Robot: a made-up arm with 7 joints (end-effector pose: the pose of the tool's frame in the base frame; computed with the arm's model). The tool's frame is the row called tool.
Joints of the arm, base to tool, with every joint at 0 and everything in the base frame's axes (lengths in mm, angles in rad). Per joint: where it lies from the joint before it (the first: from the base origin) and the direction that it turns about. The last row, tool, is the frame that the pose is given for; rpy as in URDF.
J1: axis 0 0 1 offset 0 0 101.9
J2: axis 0 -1 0 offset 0 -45.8 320.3
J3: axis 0 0 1 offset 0 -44.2 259
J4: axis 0 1 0 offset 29.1 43.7 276.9
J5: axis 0 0 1 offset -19.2 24 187.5
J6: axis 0 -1 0 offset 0 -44.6 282.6
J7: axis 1 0 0 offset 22.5 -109.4 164.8
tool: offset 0 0 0 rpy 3.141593 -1.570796 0
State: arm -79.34 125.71 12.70 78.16 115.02 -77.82 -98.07
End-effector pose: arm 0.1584 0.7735 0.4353 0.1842 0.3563 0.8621 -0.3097
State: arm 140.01 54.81 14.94 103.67 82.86 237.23 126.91
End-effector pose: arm -0.0439 -0.1814 0.8343 0.4047 0.4469 0.6956 0.3906
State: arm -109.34 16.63 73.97 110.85 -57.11 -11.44 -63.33
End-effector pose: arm 0.4589 -0.2773 0.8972 0.2226 0.7588 0.1743 -0.5868
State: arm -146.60 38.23 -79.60 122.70 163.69 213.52 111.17
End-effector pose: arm -0.1842 0.3160 0.9168 0.1360 -0.3306 0.8120 -0.4614
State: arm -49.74 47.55 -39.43 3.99 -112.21 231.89 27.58
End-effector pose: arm -0.4593 0.5743 0.9521 0.6331 0.2604 0.7197 -0.1160
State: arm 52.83 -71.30 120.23 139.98 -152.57 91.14 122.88
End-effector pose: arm -0.0274 0.0108 0.8351 0.6710 -0.0310 -0.6854 0.2811
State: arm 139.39 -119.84 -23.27 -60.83 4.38 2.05 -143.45
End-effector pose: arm -0.7806 0.6189 0.4420 0.1124 -0.8346 0.4673 0.2691
